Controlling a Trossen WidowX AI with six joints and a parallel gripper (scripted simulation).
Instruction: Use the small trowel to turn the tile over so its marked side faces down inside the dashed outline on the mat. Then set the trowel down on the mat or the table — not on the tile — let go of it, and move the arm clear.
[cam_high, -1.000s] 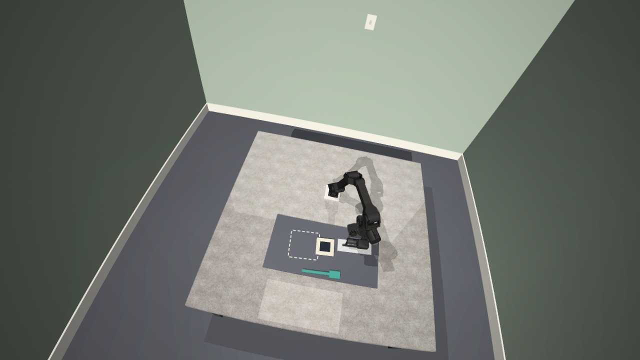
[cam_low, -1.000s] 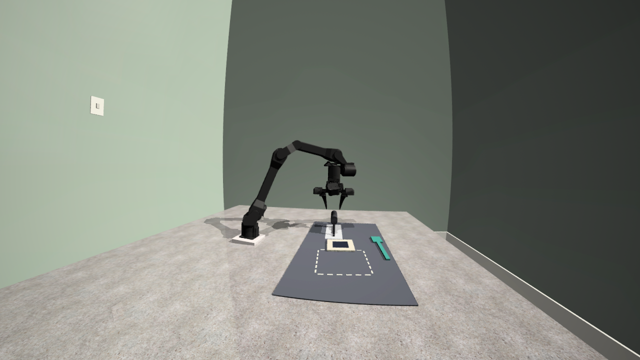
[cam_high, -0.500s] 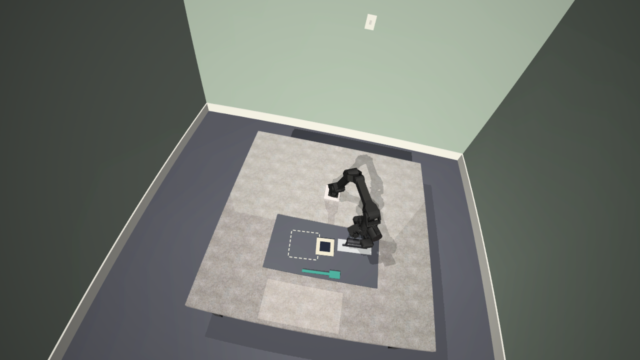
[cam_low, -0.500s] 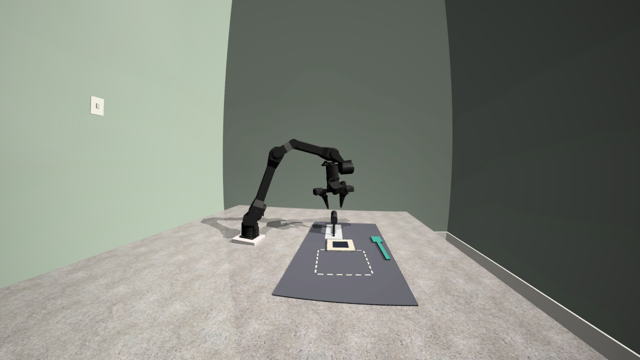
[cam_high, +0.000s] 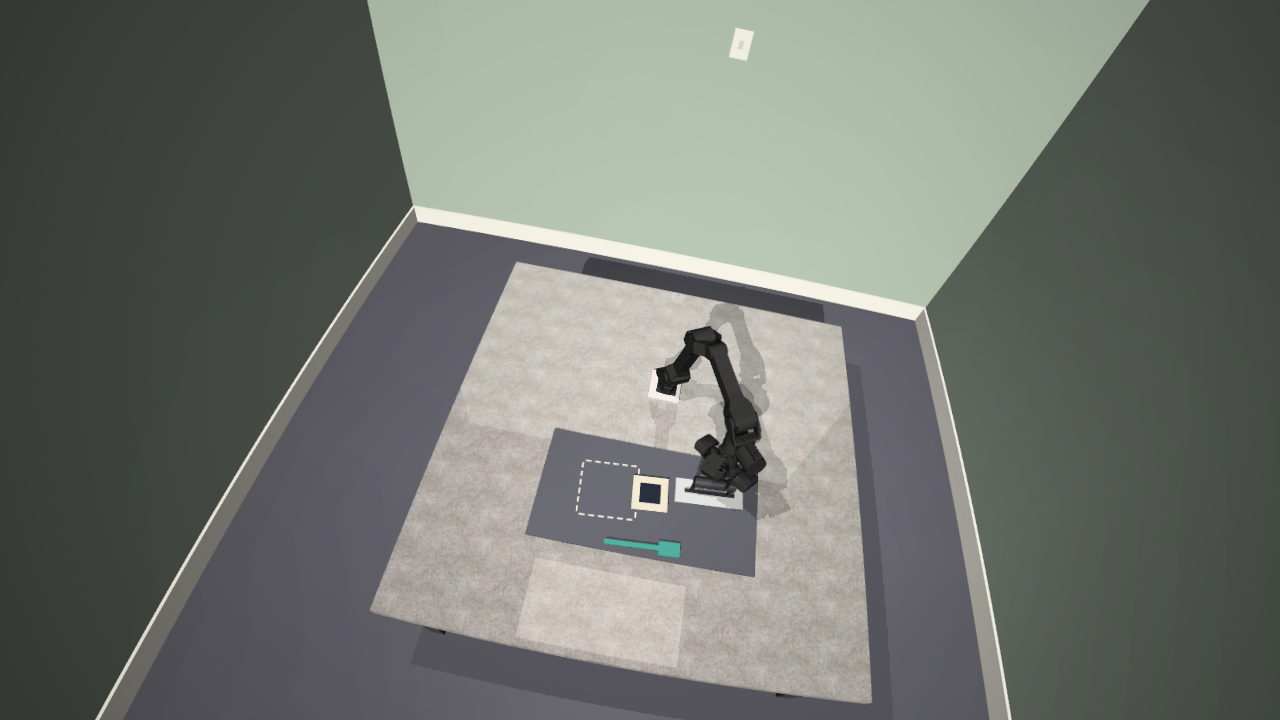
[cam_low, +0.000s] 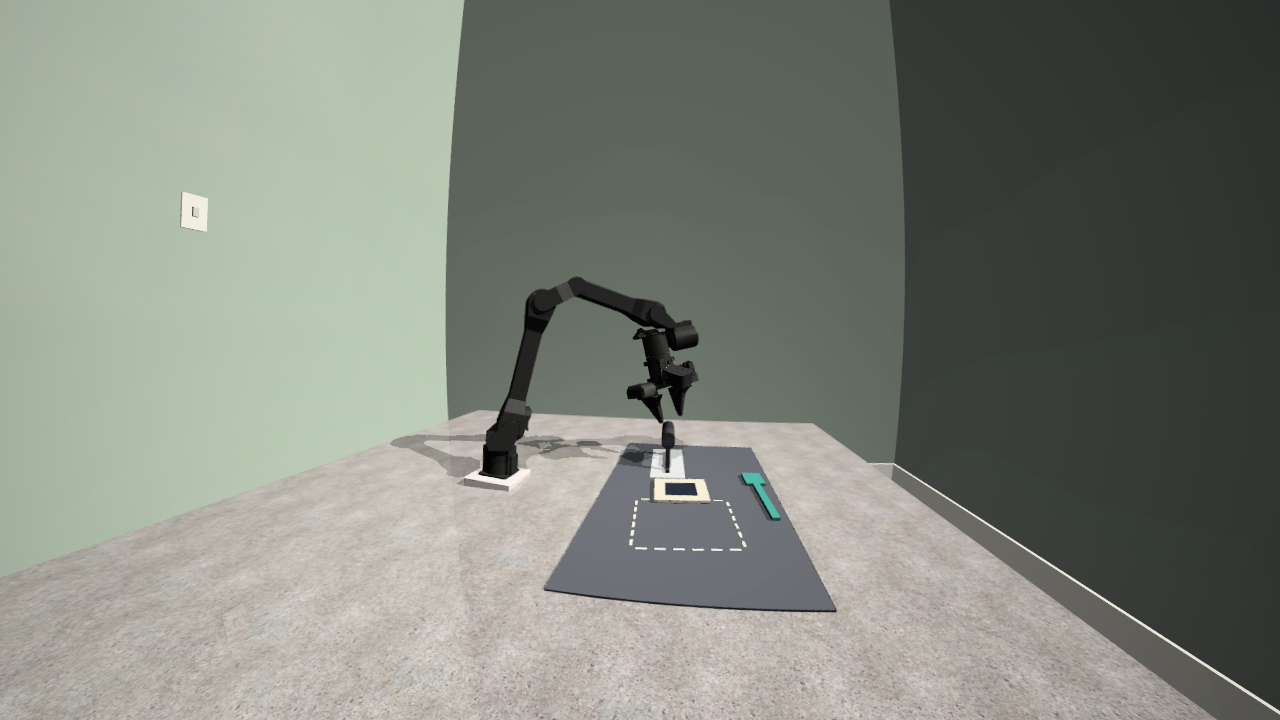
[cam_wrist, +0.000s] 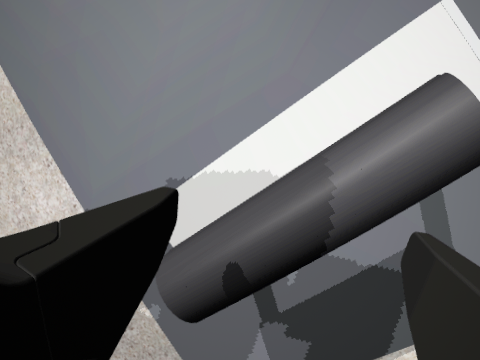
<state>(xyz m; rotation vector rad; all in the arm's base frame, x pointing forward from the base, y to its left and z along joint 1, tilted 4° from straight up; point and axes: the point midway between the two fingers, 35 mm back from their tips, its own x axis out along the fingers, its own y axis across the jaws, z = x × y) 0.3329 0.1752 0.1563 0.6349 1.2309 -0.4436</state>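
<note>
Now: the white trowel 2 cm to the right of my gripper tip and 7 cm below it. The rest, counted from my gripper tip: dark mat (5 cm ahead, 17 cm to the right, 13 cm below); then teal trowel (19 cm ahead, 14 cm to the right, 10 cm below); then beige tile (3 cm ahead, 17 cm to the right, 10 cm below).
</note>
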